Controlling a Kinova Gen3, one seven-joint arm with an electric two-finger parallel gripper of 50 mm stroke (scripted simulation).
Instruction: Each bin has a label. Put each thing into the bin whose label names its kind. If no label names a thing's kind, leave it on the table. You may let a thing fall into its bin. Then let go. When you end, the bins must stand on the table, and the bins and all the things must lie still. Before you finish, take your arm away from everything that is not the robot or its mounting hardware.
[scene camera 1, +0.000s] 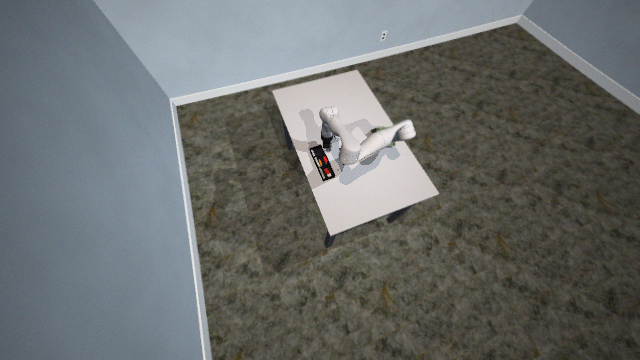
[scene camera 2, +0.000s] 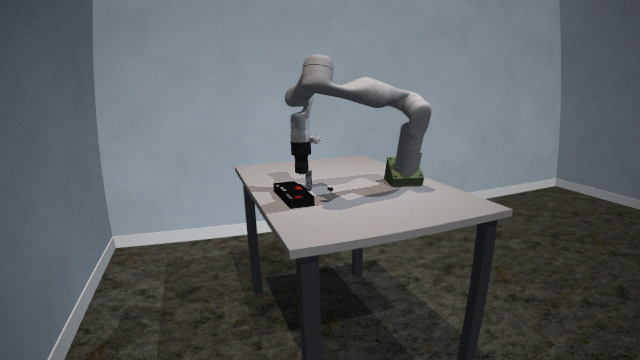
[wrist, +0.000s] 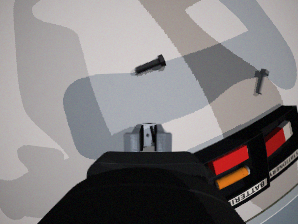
Note:
In view: my gripper (wrist: 149, 133) and a black bin (scene camera 2: 286, 191).

